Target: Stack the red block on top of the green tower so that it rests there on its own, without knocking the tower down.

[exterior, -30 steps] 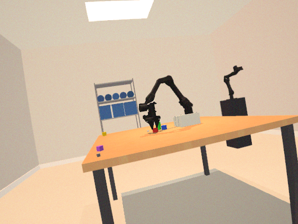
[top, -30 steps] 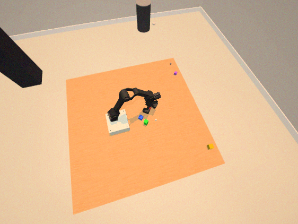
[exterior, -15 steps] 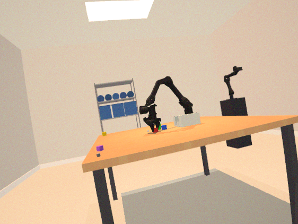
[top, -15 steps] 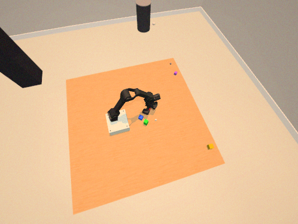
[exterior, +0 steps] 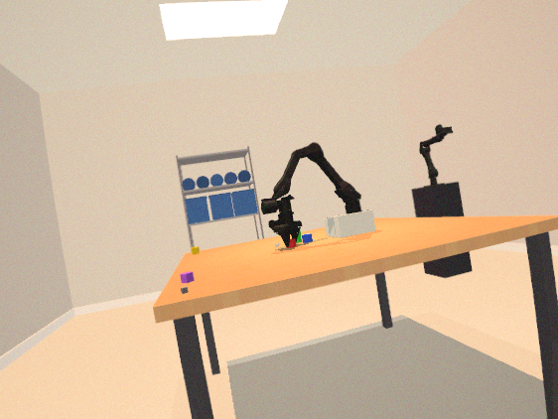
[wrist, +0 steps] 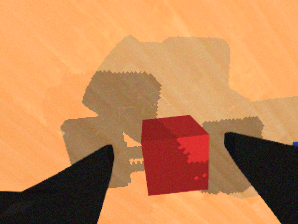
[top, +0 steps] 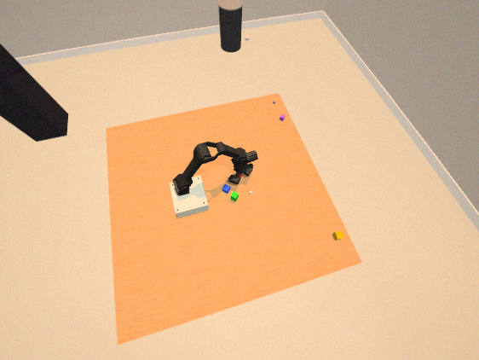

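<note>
Right now the blue block is 100 mm behind my gripper tip, 70 mm to the right of it and 10 mm above it. Also, from my gripper tip: red block 10 mm above; then purple block 430 mm ahead, 370 mm to the left, 10 mm above; then small white ball 40 mm ahead, 130 mm to the right.
</note>
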